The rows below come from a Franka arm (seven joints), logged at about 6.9 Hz.
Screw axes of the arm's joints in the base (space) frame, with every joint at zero. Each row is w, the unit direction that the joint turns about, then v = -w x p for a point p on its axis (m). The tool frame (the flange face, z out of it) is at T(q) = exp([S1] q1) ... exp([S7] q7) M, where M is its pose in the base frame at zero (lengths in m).
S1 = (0, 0, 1, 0, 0, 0)
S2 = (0, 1, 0, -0.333, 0, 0)
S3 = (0, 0, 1, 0, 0, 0)
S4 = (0, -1, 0, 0.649, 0, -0.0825)
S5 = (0, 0, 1, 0, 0, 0)
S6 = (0, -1, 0, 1.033, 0, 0)
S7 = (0, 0, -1, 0, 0.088, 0)
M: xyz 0.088 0 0.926 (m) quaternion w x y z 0 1 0 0
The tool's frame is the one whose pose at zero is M.
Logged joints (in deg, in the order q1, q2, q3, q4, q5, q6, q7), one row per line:
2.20 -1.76 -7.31 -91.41 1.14 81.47 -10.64
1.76 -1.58 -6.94 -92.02 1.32 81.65 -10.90
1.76 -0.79 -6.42 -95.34 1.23 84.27 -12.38
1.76 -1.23 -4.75 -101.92 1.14 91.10 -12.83
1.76 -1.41 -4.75 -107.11 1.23 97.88 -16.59
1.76 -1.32 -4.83 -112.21 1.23 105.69 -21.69
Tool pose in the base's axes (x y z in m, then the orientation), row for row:
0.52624 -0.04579 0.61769 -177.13 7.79 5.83
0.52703 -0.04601 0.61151 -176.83 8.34 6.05
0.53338 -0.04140 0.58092 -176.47 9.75 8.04
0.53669 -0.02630 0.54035 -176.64 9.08 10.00
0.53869 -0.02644 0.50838 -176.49 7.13 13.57
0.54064 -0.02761 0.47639 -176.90 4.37 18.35
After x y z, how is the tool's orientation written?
As angles about the fixed x, y, z axes (roll, pitch, yaw), in degrees.
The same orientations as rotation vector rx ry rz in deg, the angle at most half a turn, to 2 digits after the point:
-176.90 -8.71 12.27
-176.57 -8.97 13.13
-176.10 -11.91 15.40
-176.23 -15.00 14.44
-175.78 -20.57 11.59
-175.24 -28.12 7.45

